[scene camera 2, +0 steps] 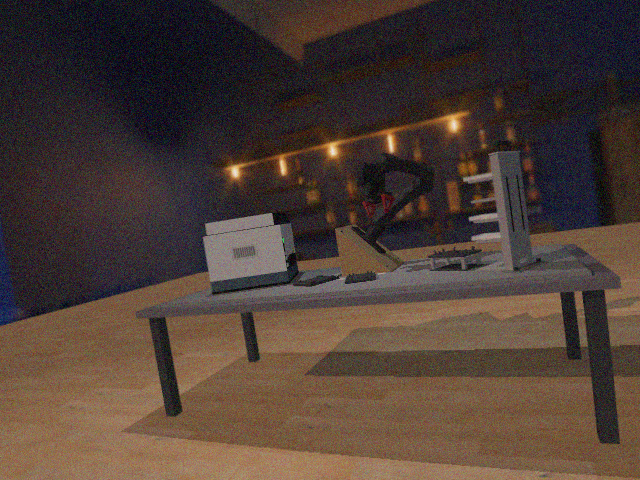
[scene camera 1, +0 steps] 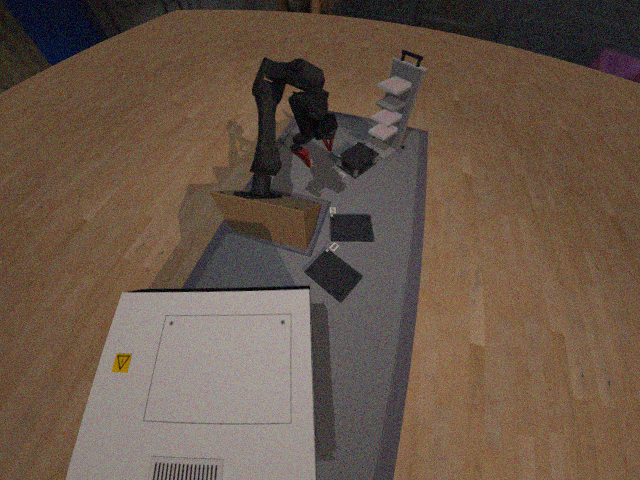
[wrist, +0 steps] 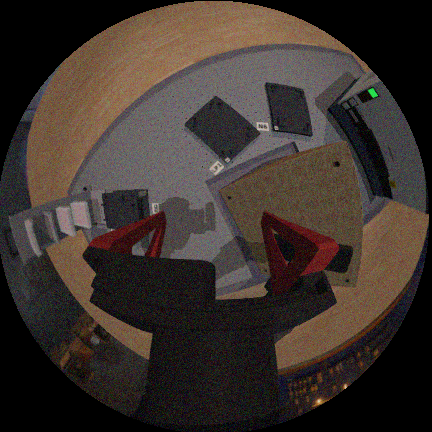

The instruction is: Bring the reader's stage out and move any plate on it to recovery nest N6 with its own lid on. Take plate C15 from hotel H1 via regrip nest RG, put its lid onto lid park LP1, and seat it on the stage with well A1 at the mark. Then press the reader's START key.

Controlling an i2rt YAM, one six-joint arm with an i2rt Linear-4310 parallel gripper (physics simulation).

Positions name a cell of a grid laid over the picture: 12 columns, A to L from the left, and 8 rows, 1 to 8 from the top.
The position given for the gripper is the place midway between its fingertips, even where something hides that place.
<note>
The gripper (wrist: F5) is open and holds nothing. Further things: a reader (scene camera 2: F5) and a lid pad LP1 (scene camera 1: G4).
The reader also shows in the wrist view (wrist: K3). The lid pad LP1 is seen too in the wrist view (wrist: G3).
</note>
